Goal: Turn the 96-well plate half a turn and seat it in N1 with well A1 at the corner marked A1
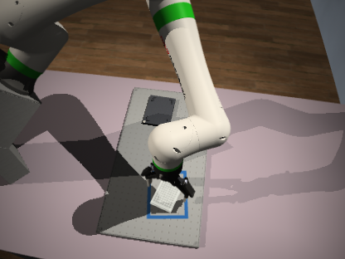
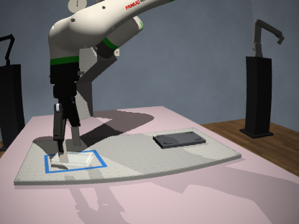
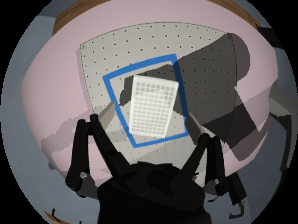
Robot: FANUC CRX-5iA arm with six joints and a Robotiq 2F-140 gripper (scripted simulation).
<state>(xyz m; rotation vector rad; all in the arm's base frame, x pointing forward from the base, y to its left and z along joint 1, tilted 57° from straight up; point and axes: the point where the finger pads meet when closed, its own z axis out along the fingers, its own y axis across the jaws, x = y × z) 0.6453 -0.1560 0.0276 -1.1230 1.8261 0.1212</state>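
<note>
The white 96-well plate lies 3 cm below my hand. The rest, counted from my hand: dark plate nest N1 (37 cm to the left, 14 cm behind, 3 cm below).
</note>
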